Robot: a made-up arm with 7 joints.
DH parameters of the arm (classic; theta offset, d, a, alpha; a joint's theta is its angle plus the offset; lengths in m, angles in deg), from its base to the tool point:
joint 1: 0 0.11 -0.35 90
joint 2: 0 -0.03 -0.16 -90
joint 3: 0 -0.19 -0.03 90
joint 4: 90 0.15 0.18 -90
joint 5: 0 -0.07 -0.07 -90
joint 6: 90 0.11 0.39 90
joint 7: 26.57 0 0.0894 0
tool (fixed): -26.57 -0.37 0 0
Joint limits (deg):
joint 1: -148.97..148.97
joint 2: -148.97..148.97
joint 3: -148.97..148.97
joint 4: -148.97..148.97
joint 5: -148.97..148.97
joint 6: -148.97..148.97
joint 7: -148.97..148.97
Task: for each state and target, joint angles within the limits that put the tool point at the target. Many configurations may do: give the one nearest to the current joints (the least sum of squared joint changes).
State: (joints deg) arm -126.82 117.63 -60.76 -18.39 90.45 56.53 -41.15
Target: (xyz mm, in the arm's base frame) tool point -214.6 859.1 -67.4
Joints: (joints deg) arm -142.98 111.06 -23.17 -24.31 114.60 37.57 -42.50
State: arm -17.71 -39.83 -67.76 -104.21 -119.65 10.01 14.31
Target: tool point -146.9 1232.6 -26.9
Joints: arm -66.72 -73.70 -54.66 -143.04 -98.68 -3.52 9.34
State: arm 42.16 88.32 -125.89 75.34 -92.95 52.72 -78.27
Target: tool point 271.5 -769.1 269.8
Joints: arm 99.80 89.96 -148.32 44.24 -124.53 24.51 -60.47
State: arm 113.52 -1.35 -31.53 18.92 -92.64 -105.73 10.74
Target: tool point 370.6 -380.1 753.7
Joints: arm 102.31 -33.41 -40.91 34.77 -59.18 -94.57 16.56
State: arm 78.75 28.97 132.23 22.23 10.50 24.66 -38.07
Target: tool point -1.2 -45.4 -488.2
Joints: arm 78.96 33.85 131.93 -0.83 -2.55 63.11 -42.14
